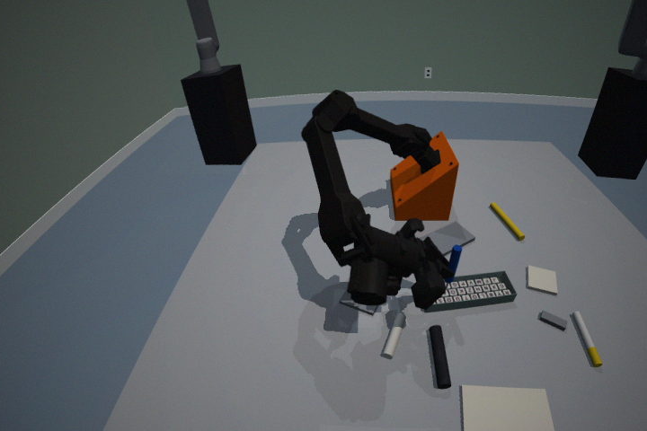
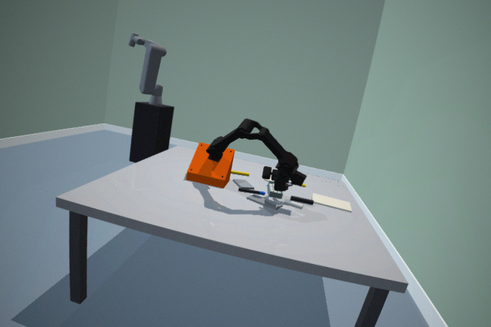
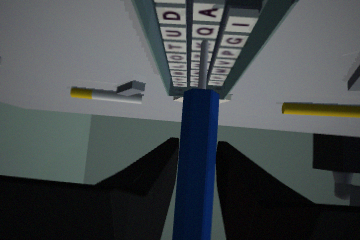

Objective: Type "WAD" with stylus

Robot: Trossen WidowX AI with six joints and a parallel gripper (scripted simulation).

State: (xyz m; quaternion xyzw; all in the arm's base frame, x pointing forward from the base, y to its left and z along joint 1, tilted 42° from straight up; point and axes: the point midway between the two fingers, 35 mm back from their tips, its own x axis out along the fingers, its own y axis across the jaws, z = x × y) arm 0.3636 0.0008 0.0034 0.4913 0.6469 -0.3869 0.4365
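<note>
My gripper tip is now 1 cm above the blue stylus. Round my gripper tip: grey stylus tip: 5 cm below; then black cylinder: 15 cm ahead, 7 cm below, 2 cm to the right; then D key: 7 cm below, 2 cm ahead, 1 cm to the left.
</note>
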